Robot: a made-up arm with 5 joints.
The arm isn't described. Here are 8 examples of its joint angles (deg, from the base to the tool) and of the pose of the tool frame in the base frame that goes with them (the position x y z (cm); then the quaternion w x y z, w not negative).
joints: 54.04 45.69 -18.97 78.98 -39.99
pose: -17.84 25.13 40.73 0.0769 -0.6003 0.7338 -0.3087
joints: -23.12 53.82 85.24 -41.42 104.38
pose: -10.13 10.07 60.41 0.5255 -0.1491 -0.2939 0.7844
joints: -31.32 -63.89 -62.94 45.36 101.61
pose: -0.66 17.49 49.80 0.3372 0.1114 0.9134 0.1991
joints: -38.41 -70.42 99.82 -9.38 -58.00
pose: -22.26 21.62 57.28 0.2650 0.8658 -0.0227 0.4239
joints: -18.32 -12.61 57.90 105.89 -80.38
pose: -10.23 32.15 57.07 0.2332 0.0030 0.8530 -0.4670
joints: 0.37 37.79 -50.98 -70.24 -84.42
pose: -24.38 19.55 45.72 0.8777 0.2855 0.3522 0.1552
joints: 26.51 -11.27 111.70 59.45 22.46
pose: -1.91 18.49 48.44 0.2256 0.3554 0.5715 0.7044
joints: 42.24 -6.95 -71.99 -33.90 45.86
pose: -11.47 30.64 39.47 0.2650 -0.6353 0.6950 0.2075
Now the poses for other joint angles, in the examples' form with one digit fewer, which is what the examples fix.
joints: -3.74 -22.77 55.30 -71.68 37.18
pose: -17.0 21.2 54.7 0.954 0.260 -0.097 0.115
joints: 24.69 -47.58 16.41 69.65 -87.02
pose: 4.3 28.9 39.2 0.191 -0.154 -0.548 0.800
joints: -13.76 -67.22 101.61 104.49 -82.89
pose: -5.4 23.3 63.7 0.204 0.486 0.837 -0.146
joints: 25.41 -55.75 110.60 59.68 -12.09
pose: -2.6 17.9 50.0 0.353 0.605 0.652 0.291
